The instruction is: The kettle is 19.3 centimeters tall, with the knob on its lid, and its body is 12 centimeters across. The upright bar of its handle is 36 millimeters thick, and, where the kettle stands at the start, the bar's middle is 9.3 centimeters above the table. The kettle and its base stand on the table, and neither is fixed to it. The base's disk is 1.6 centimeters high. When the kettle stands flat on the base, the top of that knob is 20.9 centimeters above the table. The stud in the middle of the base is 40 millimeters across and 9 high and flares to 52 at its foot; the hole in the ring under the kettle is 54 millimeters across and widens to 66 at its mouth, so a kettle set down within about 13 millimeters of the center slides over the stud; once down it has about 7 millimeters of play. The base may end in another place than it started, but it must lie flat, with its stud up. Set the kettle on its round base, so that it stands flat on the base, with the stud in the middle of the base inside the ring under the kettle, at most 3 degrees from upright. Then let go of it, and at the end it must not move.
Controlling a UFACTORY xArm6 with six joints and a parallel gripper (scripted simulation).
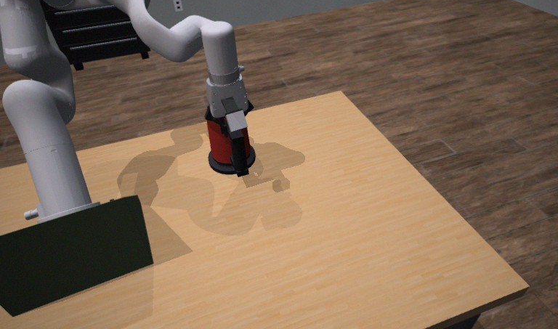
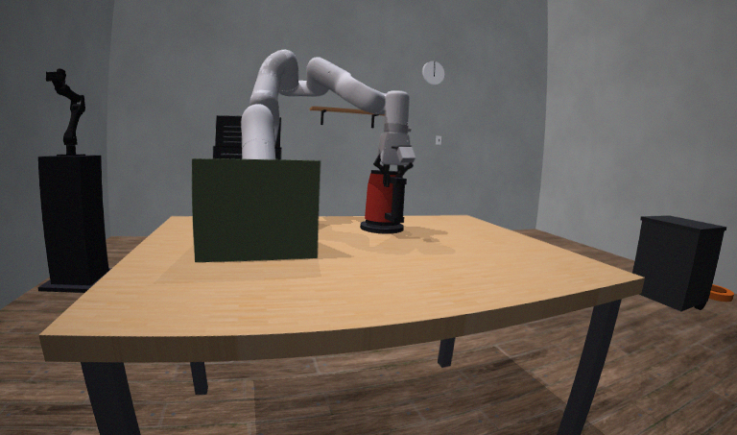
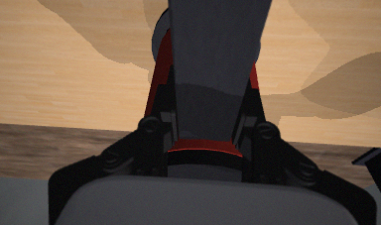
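Now: hand 5 cm above the red kettle and 3 cm to the right of it. Also, from my hand: round black base 16 cm below, 7 cm to the left.
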